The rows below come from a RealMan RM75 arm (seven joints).
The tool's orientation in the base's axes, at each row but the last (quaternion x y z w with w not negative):
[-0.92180, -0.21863, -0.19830, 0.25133]
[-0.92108, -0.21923, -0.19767, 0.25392]
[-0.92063, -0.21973, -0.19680, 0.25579]
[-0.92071, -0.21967, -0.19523, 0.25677]
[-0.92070, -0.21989, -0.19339, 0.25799]
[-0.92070, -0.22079, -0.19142, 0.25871]
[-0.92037, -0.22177, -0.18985, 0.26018]
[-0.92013, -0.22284, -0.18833, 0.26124]
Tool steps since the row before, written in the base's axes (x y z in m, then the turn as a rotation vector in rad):
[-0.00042, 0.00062, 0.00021, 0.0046, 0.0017, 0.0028]
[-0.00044, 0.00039, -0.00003, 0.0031, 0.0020, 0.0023]
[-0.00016, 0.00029, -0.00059, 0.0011, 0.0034, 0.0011]
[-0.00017, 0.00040, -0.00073, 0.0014, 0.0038, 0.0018]
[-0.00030, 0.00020, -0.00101, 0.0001, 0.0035, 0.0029]
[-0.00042, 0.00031, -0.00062, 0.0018, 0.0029, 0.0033]
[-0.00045, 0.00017, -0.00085, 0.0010, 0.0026, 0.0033]
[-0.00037, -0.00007, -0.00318, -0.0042, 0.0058, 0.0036]
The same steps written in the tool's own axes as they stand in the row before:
[-0.00006, -0.00077, 0.00007, 0.0056, -0.0001, -0.0001]
[-0.00026, -0.00051, 0.00013, 0.0043, -0.0009, 0.0001]
[-0.00032, -0.00008, 0.00059, 0.0025, -0.0025, 0.0013]
[-0.00036, -0.00011, 0.00076, 0.0032, -0.0029, 0.0010]
[-0.00066, 0.00009, 0.00084, 0.0025, -0.0038, -0.0003]
[-0.00054, -0.00021, 0.00057, 0.0039, -0.0026, -0.0006]
[-0.00072, -0.00002, 0.00066, 0.0032, -0.0028, -0.0009]
[-0.00180, 0.00113, 0.00240, 0.0000, -0.0080, -0.0005]

